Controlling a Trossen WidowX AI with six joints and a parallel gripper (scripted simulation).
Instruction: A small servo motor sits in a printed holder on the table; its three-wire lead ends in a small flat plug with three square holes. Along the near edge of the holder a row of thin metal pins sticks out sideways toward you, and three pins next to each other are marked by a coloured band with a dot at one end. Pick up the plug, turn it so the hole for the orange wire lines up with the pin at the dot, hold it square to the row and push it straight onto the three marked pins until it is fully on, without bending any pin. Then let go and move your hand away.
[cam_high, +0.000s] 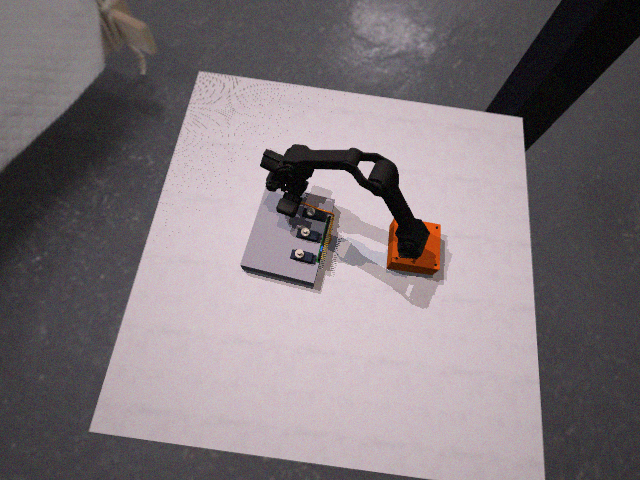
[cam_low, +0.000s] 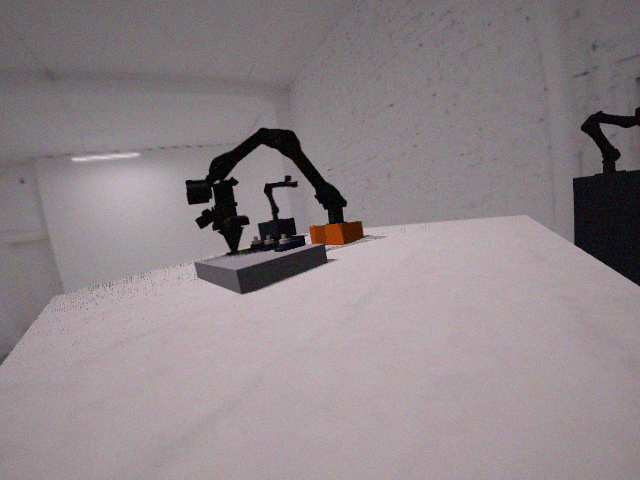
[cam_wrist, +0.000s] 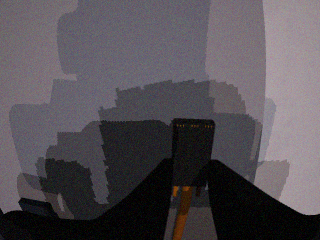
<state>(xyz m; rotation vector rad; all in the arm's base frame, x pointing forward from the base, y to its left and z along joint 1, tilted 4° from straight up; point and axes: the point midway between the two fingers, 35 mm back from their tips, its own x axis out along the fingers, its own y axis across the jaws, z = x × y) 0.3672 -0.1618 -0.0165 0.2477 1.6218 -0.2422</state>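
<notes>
Right now the blue mark is 17 cm to the left of my gripper tip, 9 cm behind it and 2 cm above it. Round my gripper tip: grey holder: 10 cm to the left, 6 cm ahead, 3 cm below.
</notes>
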